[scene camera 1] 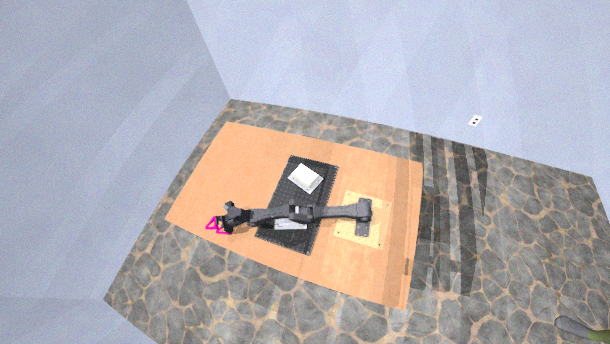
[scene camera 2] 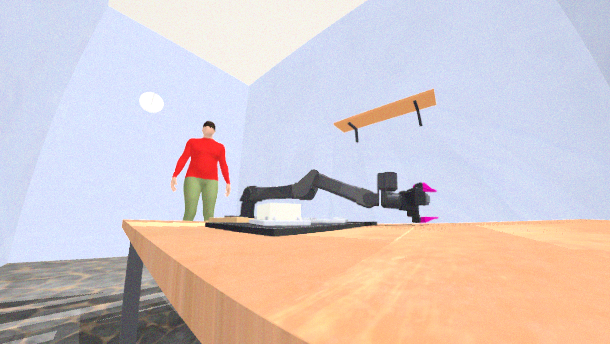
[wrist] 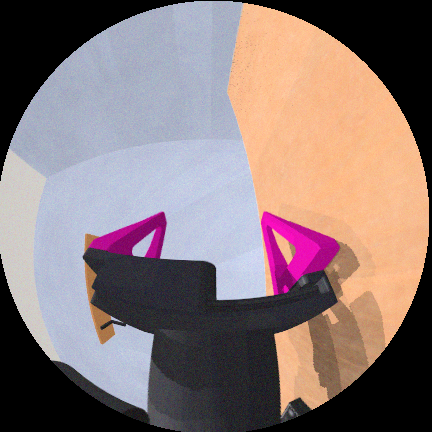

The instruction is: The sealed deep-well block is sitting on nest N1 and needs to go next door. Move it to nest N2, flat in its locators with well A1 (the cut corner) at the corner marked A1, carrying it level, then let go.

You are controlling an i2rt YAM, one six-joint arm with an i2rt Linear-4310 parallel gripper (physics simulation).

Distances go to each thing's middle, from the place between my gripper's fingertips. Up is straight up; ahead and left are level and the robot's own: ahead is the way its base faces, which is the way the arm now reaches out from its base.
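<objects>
I can see the black perforated plate (scene camera 1: pixel 286 189), which is 6 cm below my hand, 27 cm to the right of it and 40 cm behind it.
</objects>
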